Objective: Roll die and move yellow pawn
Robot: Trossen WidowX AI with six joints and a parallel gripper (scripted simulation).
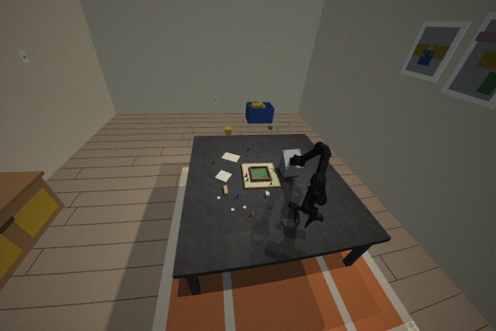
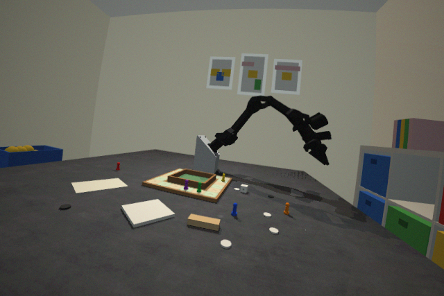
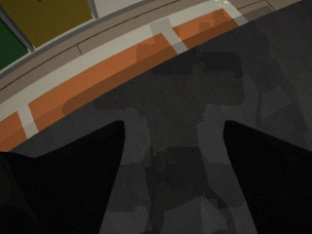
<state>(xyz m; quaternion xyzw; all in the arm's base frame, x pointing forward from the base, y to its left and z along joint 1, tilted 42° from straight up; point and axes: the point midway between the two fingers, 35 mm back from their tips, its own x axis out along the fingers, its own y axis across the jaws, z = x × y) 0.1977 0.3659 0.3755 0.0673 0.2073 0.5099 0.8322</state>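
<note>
Right now the white die is 60 mm ahead of my gripper tip, 340 mm to the right of it and 130 mm below it. Also, from my gripper tip: blue pawn 270 mm ahead, 360 mm to the right, 130 mm below; then yellow pawn 430 mm to the right, 120 mm below; then orange pawn 210 mm ahead, 200 mm to the right, 130 mm below.
</note>
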